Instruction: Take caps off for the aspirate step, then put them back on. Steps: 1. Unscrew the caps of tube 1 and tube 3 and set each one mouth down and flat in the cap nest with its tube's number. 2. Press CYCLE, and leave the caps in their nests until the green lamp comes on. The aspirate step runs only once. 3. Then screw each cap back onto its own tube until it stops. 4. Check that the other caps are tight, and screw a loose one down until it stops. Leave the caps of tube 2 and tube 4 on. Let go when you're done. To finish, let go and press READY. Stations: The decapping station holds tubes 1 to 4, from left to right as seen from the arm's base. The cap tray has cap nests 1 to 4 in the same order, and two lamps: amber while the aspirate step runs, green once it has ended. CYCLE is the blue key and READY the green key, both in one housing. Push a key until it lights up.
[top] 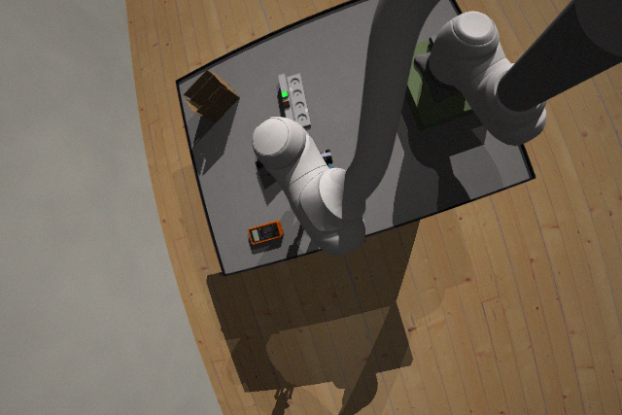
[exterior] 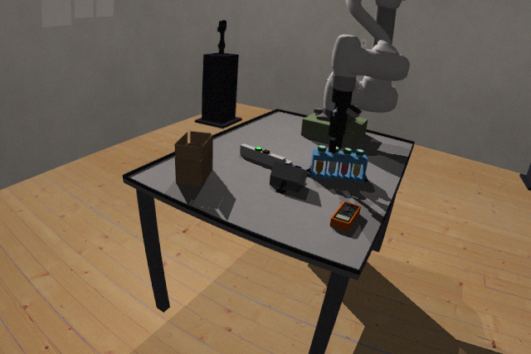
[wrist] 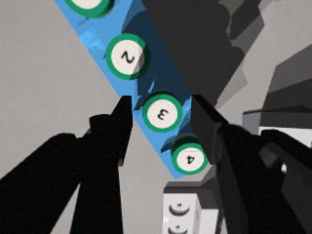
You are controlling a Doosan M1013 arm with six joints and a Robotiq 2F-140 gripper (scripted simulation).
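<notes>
The cap 2 is 50 mm to the left of my hand, 30 mm below it and 20 mm behind it. Also, from my hand: green key: 140 mm to the right, 140 mm ahead, 80 mm below; then cap 1: 100 mm to the left, 40 mm behind, 30 mm below; then blue key: 140 mm ahead, 100 mm to the right, 80 mm below.
</notes>
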